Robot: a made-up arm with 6 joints.
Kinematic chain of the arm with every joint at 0, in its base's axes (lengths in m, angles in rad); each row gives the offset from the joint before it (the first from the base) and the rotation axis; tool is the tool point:
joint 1: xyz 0 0 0.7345 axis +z
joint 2: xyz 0.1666 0 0 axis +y
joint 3: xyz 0 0 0.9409 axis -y
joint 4: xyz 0 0 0.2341 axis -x
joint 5: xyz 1.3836 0 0 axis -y
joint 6: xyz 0.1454 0 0 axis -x
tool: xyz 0 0 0
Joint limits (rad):
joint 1: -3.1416..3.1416
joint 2: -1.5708..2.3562
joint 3: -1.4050..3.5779
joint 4: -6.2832..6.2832
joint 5: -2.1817..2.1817
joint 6: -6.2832..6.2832
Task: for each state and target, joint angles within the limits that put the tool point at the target. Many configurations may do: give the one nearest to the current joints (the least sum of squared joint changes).
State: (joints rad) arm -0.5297 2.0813 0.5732 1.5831 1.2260 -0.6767
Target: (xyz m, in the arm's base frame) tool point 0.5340 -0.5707 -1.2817
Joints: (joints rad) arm -0.9934 2.2218 0.3923 1.6055 1.2086 -0.6767
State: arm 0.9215 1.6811 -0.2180 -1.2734 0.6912 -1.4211
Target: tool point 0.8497 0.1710 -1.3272
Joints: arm 0.2959 2.1847 0.3920 -1.2380 0.6597 -1.4211
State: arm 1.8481 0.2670 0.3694 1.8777 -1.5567 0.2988
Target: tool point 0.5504 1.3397 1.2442
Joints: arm 1.2791 -0.0492 -0.5518 1.7479 -1.7003 0.2988
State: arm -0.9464 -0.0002 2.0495 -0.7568 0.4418 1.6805
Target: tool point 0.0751 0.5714 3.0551
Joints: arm -1.7466 -0.0496 1.8163 -0.7147 0.2763 1.6805
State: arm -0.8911 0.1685 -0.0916 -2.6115 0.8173 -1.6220
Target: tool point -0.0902 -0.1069 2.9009
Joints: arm -1.4162 -0.5972 0.5470 -2.1761 1.0823 -1.6220
